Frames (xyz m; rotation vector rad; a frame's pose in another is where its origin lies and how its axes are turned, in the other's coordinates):
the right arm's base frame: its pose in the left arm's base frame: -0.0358 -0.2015 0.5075 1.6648 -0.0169 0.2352
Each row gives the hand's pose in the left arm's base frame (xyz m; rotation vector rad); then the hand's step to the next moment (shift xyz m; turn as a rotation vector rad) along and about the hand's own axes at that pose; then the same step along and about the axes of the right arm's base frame.
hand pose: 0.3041 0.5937 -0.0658 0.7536 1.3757 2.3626
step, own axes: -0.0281 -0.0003 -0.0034 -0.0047 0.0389 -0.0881
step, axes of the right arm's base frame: 0.0168 -0.0108 0.0200 -0.0573 0.0134 0.0764
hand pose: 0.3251 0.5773 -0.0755 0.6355 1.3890 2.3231
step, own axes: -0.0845 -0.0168 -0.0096 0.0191 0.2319 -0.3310
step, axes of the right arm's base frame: 0.0538 -0.0399 0.0551 -0.2405 0.1400 0.2937
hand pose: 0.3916 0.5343 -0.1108 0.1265 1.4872 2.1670
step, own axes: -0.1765 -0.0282 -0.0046 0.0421 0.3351 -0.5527
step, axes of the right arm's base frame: 0.1497 -0.0074 0.0975 -0.3978 0.1825 0.4775
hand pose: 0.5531 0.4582 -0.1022 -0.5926 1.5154 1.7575
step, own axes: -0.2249 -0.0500 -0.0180 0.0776 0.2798 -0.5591
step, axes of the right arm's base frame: 0.1869 0.1104 0.0794 -0.3885 0.1173 0.4819
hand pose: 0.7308 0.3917 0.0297 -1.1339 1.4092 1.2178
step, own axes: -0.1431 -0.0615 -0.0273 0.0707 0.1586 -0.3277
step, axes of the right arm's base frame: 0.0972 0.1228 0.0214 -0.2306 0.0436 0.2872
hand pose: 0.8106 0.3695 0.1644 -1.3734 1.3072 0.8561
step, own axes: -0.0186 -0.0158 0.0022 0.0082 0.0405 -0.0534
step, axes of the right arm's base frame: 0.0165 0.0174 -0.0052 -0.0517 0.0094 0.0423
